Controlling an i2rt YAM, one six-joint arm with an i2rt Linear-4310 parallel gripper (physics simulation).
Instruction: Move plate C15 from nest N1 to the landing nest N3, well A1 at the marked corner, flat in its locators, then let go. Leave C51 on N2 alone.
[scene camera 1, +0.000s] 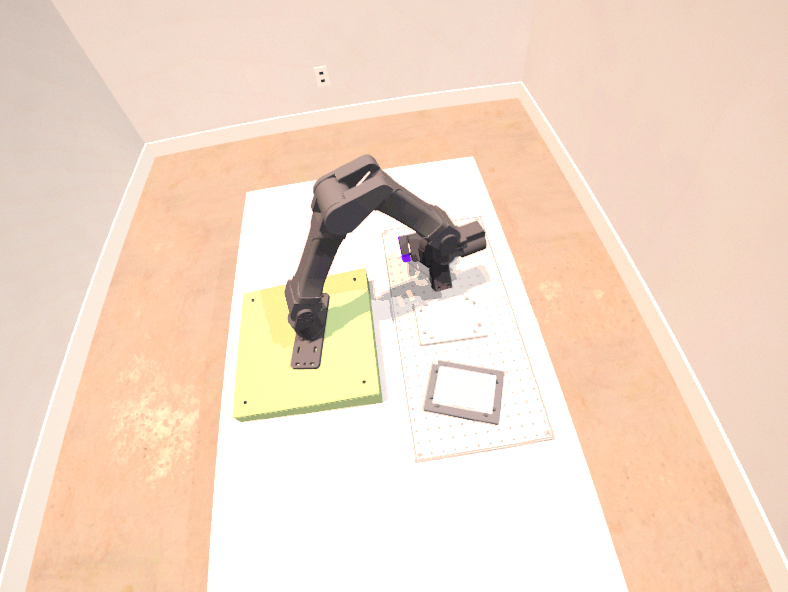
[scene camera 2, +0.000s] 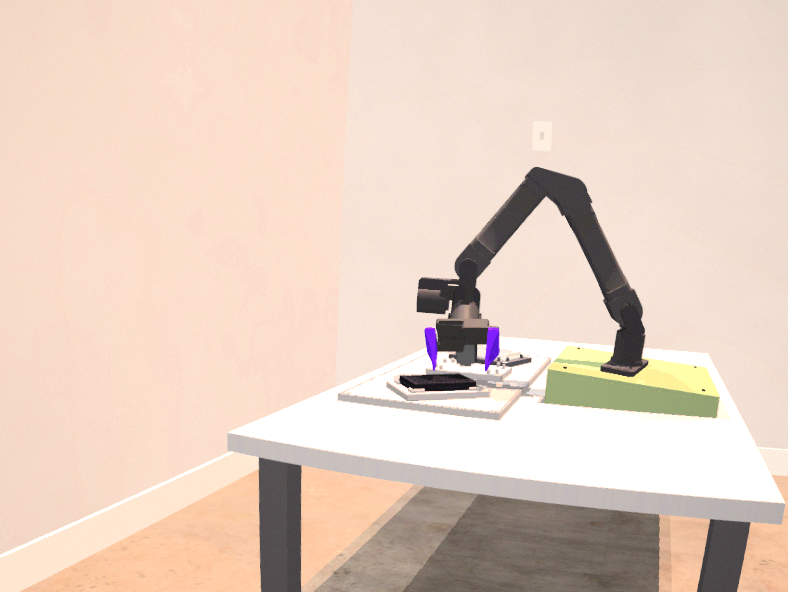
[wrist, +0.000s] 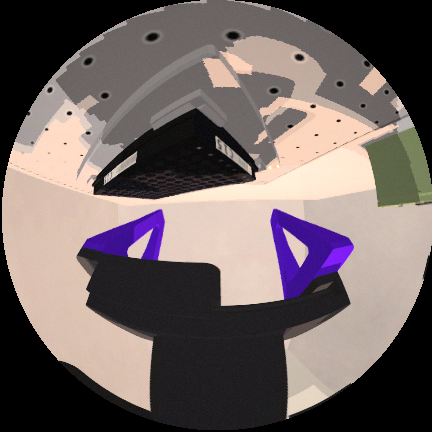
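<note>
Plate C15 (scene camera 2: 437, 382) (wrist: 195, 145) is black, with white labels on its sides. It sits in a pale nest (scene camera 2: 423, 396) at the near end of the board in scene view 2; the arm hides it in scene view 1. My gripper (scene camera 2: 461, 369) (wrist: 217, 214) is open and empty, its purple fingers wide apart, raised behind the plate in scene view 2. In the wrist view the plate lies beyond the fingertips, apart from them. A white nest (scene camera 1: 449, 321) with small pegs is mid-board. A dark frame (scene camera 1: 431, 389) (scene camera 2: 517, 361) surrounds a white rectangle; I cannot read C51 anywhere.
The nests stand on a perforated board (scene camera 1: 522, 414) (scene camera 2: 445, 406) on the white table (scene camera 1: 318, 497) (scene camera 2: 573, 458). The arm's base is bolted on a yellow-green block (scene camera 1: 318, 395) (scene camera 2: 611, 395) beside the board. The arm arches high over the space between block and board.
</note>
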